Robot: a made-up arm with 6 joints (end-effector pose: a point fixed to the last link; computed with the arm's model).
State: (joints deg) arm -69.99 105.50 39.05 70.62 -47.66 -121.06
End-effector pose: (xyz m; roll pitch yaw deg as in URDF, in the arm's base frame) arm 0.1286 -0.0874 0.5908 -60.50 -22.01 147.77
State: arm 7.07 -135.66 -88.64 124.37 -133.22 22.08
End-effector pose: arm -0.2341 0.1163 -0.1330 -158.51 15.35 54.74
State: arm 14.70 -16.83 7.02 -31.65 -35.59 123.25
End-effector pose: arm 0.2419 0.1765 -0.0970 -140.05 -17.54 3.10
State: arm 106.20 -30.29 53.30 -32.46 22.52 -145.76
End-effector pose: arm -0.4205 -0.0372 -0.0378 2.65 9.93 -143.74
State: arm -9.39 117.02 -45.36 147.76 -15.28 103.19
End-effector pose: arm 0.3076 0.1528 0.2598 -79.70 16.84 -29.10
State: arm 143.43 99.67 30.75 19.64 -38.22 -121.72
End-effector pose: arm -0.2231 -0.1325 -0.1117 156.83 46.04 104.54
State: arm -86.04 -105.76 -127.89 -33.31 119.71 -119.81
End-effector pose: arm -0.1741 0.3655 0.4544 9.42 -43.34 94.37
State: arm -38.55 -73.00 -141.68 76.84 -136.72 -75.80
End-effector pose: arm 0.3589 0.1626 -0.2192 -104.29 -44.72 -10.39
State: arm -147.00 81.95 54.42 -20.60 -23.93 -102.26
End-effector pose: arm -0.3265 -0.1007 0.1897 171.58 13.89 163.02
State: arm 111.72 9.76 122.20 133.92 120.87 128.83
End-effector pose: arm 0.2055 -0.3020 -0.2818 -28.93 71.92 41.12
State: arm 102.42 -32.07 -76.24 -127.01 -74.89 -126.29
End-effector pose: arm -0.0542 -0.0600 -0.1022 89.73 -46.62 98.95
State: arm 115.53 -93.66 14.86 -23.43 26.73 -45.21
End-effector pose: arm -0.3792 0.1757 -0.1761 -87.07 35.17 147.64
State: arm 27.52 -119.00 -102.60 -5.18 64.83 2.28
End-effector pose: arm 0.2388 0.1535 0.4390 25.55 -46.83 57.73
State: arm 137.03 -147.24 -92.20 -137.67 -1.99 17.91
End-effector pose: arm -0.0250 0.1332 0.0132 -106.26 21.64 -62.59
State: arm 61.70 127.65 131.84 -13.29 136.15 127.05
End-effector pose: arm 0.6039 -0.1066 0.2529 -147.69 21.43 -84.71
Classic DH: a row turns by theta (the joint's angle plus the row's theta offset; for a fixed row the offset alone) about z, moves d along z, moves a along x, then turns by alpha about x. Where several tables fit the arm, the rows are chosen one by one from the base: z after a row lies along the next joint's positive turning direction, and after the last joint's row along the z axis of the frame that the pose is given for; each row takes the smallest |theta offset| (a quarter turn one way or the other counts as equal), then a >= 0, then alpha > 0; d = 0 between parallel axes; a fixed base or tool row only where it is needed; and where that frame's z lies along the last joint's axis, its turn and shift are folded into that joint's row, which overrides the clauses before.
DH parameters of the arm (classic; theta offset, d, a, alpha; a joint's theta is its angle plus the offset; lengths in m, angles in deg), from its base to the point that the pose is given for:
base (fixed): 0 0.1838 0 -90
joint 1: 90 0.077 0.0043 -90
joint 2: 90 -0.2466 0.1161 90
joint 3: 0 0.0653 -0.0881 90
joint 4: 90 0.101 0.261 -90
joint 5: 0 0.0277 -0.1966 -90
joint 6: 90 -0.0437 0.0384 -90
tool (fixed): 90 0.1134 0 0

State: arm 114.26 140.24 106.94 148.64 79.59 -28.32
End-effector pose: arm 0.0769 0.5852 -0.2837 115.12 12.58 126.49
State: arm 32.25 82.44 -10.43 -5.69 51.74 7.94
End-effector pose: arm 0.4757 -0.0832 -0.1869 -132.54 26.69 -59.51
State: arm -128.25 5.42 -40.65 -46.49 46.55 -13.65
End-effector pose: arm -0.2268 0.1766 0.6551 130.94 -81.89 179.55
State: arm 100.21 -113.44 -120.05 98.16 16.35 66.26
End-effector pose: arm -0.0037 0.0163 0.1156 118.24 -36.92 -22.94
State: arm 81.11 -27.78 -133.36 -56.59 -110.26 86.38
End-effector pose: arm -0.3180 0.0999 -0.2794 77.93 -19.96 -87.76
